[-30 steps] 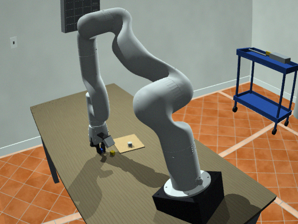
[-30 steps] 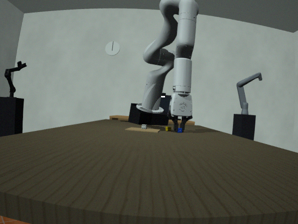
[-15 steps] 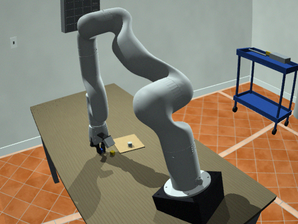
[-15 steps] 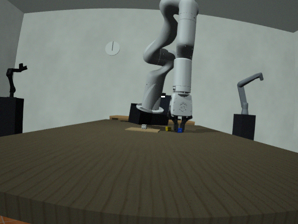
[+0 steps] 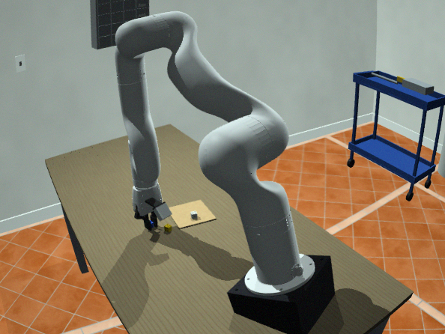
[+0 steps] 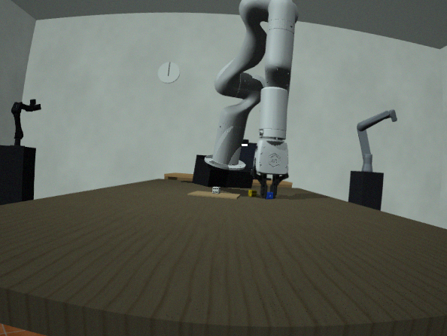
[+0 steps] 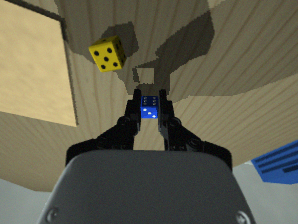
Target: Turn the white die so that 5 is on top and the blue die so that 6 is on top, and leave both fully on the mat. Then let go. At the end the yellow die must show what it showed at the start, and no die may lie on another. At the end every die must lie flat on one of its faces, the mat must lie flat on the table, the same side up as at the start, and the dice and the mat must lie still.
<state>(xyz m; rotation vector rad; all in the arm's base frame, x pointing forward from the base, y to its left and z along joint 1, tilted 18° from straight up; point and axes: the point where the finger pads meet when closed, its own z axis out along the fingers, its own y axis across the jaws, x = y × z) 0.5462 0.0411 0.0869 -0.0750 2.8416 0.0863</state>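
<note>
My gripper is now 50 mm past the yellow die, 40 mm to the left of it and 10 mm above it. Round my hand: white die (50 mm behind, 150 mm to the right, 10 mm below); then tan mat (20 mm behind, 160 mm to the right, 20 mm below); then blue die (10 mm ahead, 10 mm below).
</note>
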